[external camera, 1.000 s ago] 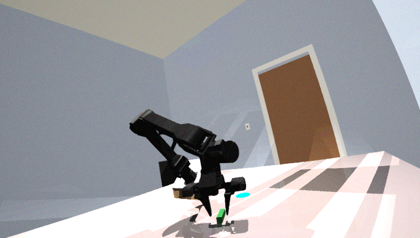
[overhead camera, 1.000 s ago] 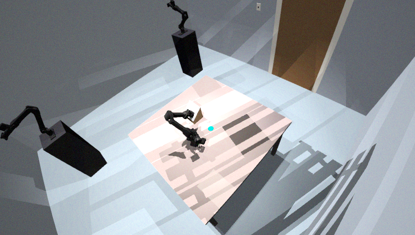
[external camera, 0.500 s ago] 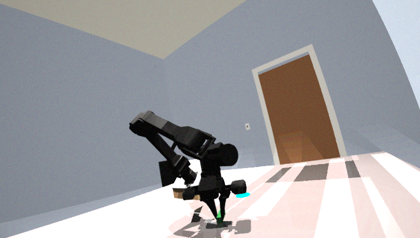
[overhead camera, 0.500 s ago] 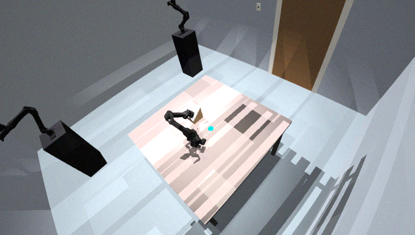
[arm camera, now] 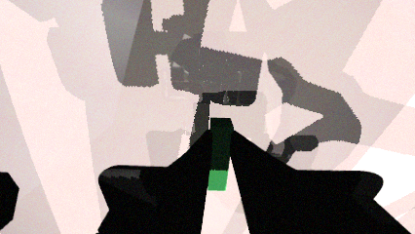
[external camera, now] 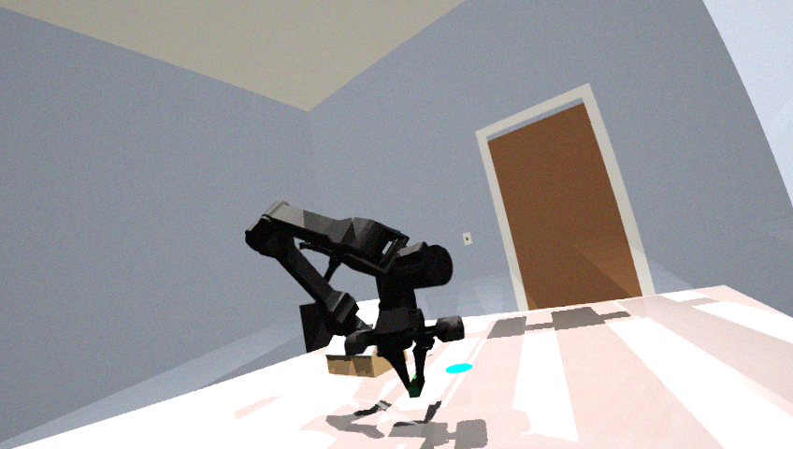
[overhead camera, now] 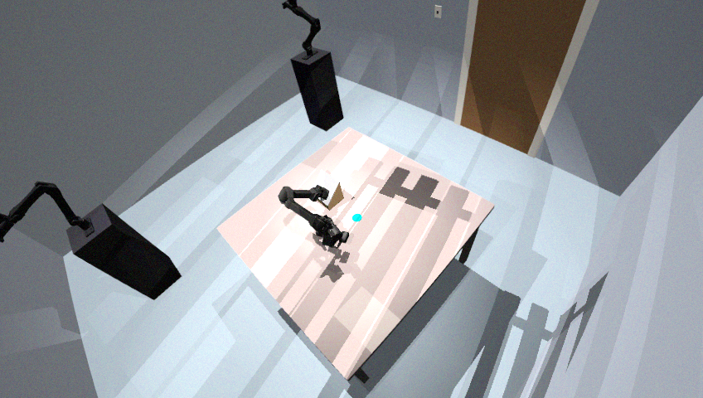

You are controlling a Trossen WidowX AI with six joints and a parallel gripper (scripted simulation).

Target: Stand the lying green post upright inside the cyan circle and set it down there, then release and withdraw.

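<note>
Right now the cyan circle is 3 cm behind my gripper tip, 22 cm to the left of it and 4 cm below it. From my gripper tip the other things lie so: green post: 1 cm behind, 2 cm to the left.
</note>
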